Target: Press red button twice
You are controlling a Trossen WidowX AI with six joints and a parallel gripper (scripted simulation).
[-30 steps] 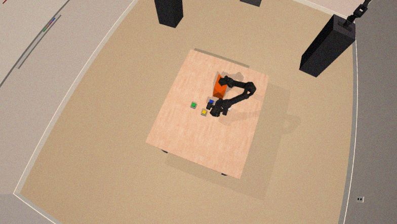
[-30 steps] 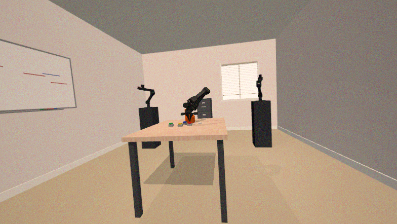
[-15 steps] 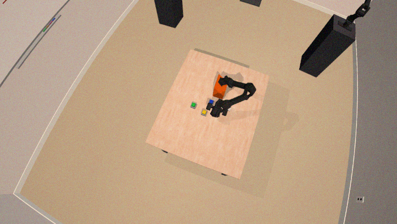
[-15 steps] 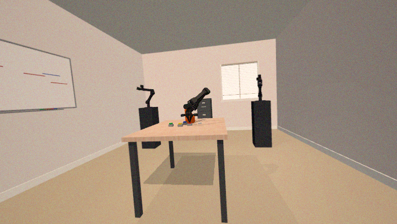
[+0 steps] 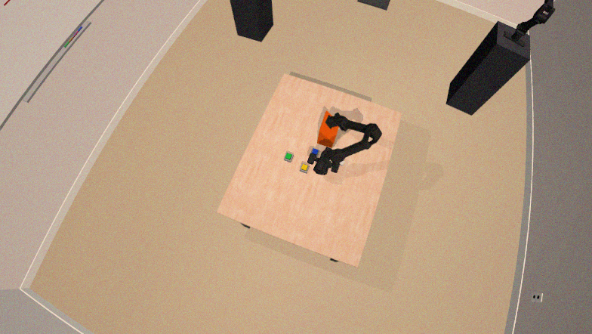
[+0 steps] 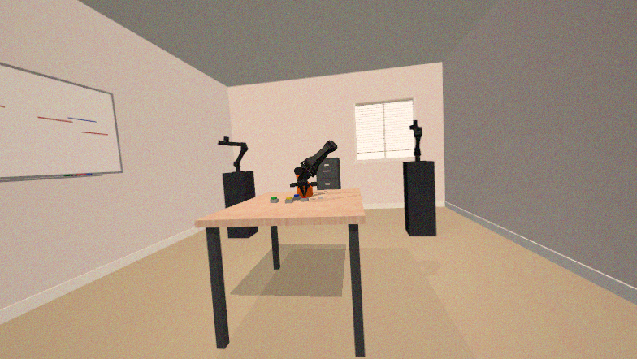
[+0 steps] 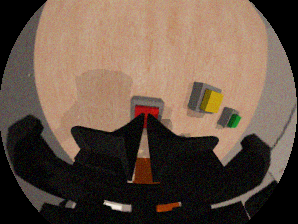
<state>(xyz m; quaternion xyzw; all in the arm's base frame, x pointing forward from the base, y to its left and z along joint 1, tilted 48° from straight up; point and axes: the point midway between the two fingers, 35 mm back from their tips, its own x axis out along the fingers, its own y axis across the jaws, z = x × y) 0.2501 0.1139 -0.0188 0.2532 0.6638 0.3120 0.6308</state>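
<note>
My gripper tip is 1 cm above the red button. Round my gripper tip: small white block 10 cm to the left, 9 cm behind, 2 cm below; yellow button 10 cm to the right, 4 cm ahead; blue button 8 cm to the right, 8 cm behind.
</note>
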